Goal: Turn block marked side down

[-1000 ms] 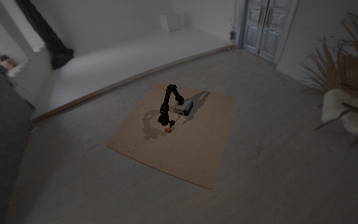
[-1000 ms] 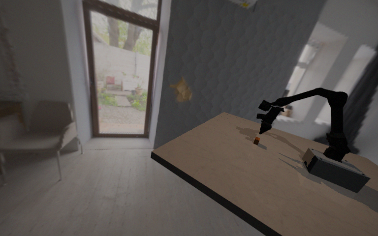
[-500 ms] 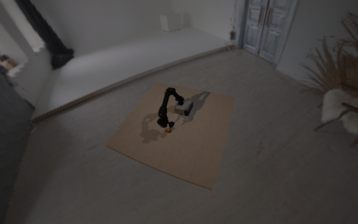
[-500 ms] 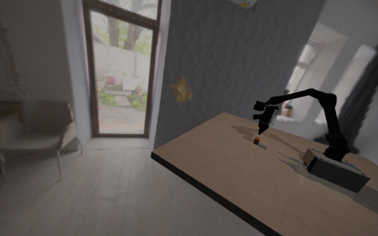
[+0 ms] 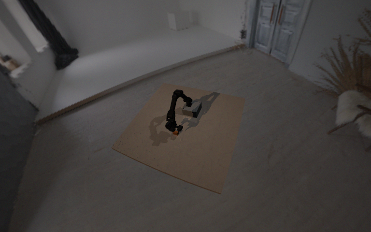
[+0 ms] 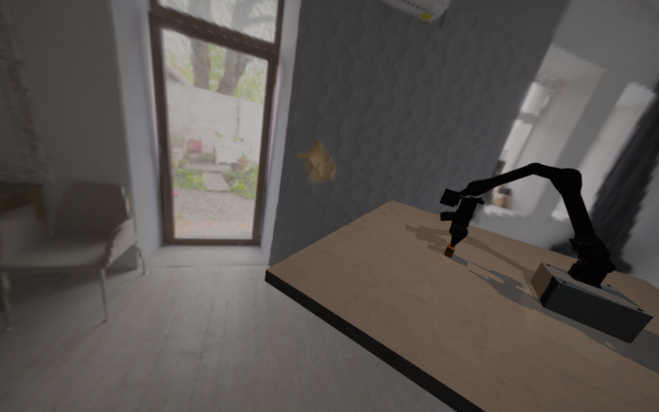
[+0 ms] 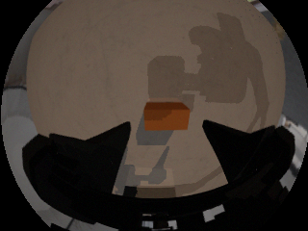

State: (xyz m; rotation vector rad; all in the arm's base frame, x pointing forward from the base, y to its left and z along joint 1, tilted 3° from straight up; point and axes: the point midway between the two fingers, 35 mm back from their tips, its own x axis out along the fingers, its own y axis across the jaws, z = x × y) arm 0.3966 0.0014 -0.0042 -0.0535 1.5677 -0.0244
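Now: gripper tip 30 mm above the orange block and 10 mm past it.
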